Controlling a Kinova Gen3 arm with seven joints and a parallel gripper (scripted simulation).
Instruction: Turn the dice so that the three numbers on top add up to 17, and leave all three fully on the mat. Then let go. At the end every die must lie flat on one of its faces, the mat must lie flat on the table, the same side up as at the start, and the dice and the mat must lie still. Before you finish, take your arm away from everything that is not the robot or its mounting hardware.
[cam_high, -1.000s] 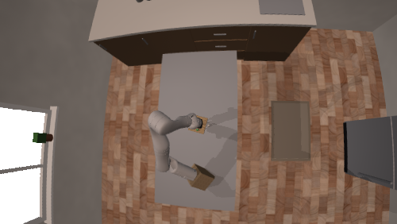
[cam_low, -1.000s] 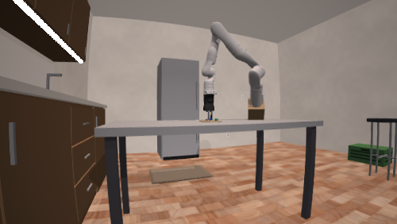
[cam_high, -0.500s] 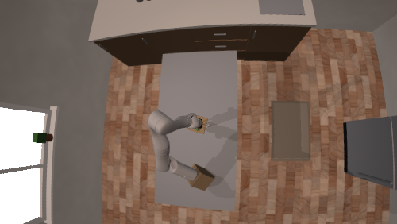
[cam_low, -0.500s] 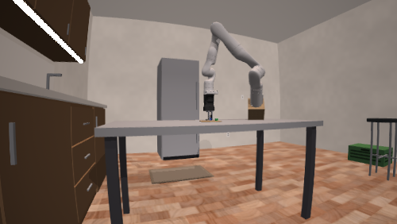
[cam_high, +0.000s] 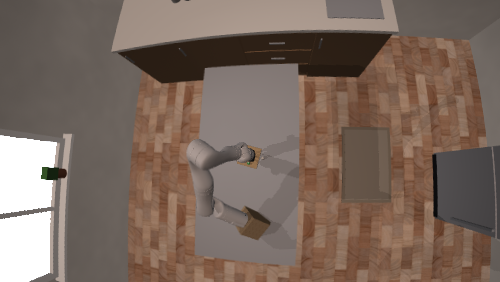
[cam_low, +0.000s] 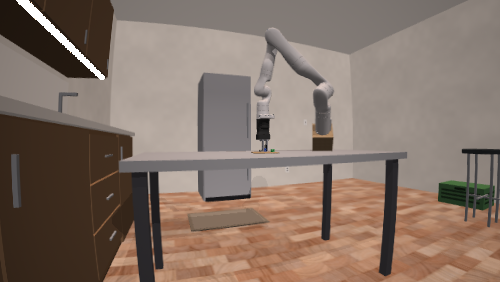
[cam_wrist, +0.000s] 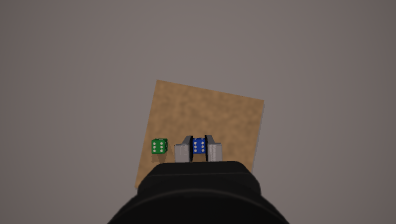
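My hand is 1 cm above the blue die. Round my hand: white die 1 cm ahead, 9 cm to the right, 2 cm below; then tan mat 3 cm below; then green die 5 cm behind, 1 cm to the right, 2 cm below.
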